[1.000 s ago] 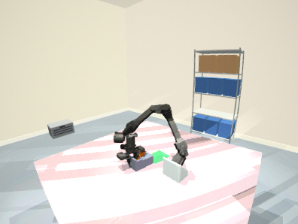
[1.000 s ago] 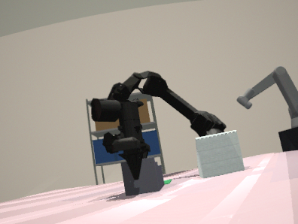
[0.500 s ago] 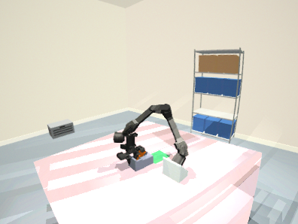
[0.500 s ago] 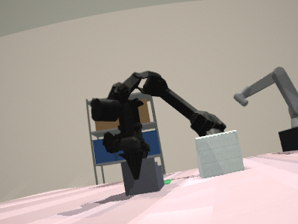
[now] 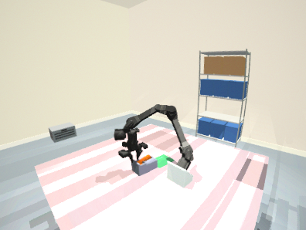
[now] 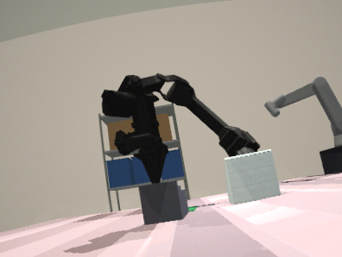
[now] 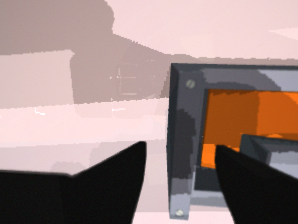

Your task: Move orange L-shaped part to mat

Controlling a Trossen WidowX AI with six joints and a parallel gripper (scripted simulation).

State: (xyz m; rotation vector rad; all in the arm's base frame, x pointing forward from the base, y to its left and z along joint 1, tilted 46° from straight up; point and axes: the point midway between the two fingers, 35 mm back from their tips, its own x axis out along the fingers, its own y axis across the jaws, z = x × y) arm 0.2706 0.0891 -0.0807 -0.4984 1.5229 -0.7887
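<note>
The orange L-shaped part lies 10 mm behind my gripper tip, 60 mm to the right of it and 40 mm below it. The rest, counted from my gripper tip: green mat 40 mm behind, 220 mm to the right, 100 mm below.
</note>
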